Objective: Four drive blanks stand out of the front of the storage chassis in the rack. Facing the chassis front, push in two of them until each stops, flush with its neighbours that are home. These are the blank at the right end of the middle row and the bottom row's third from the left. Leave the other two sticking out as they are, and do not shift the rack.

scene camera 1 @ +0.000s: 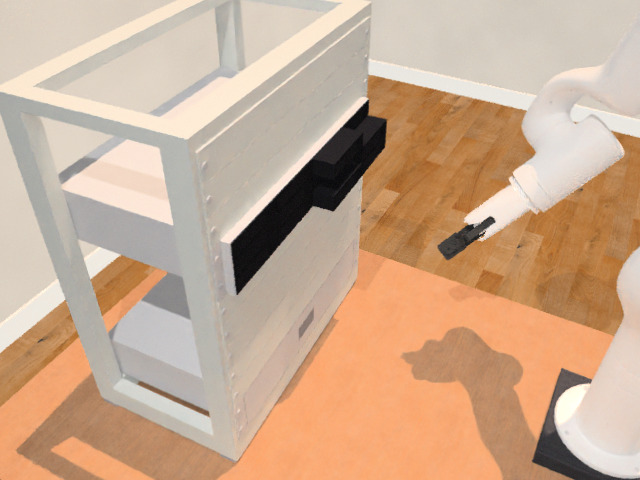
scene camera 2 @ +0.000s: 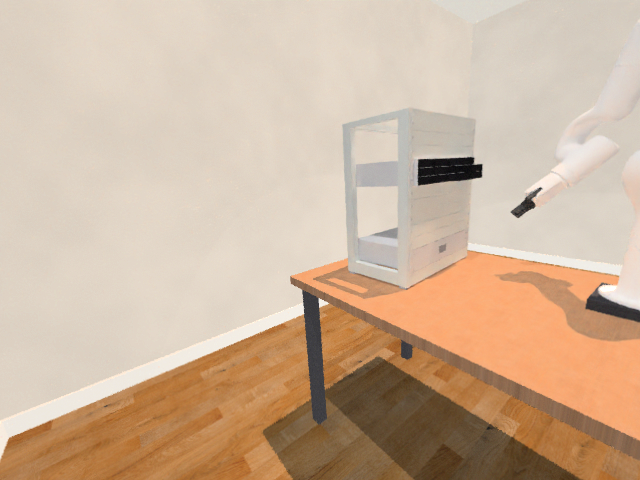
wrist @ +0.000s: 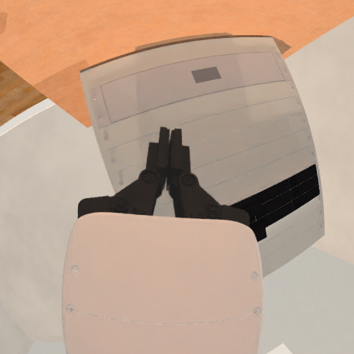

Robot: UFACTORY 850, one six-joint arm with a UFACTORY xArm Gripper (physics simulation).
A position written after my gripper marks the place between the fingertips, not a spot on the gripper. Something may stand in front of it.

Note:
I see my gripper (scene camera 1: 442, 253) and a rack (scene camera 1: 246, 187).
The rack also shows in scene camera 2 (scene camera 2: 435, 167) and in the wrist view (wrist: 206, 88). My gripper also shows in scene camera 2 (scene camera 2: 513, 215) and in the wrist view (wrist: 168, 140).

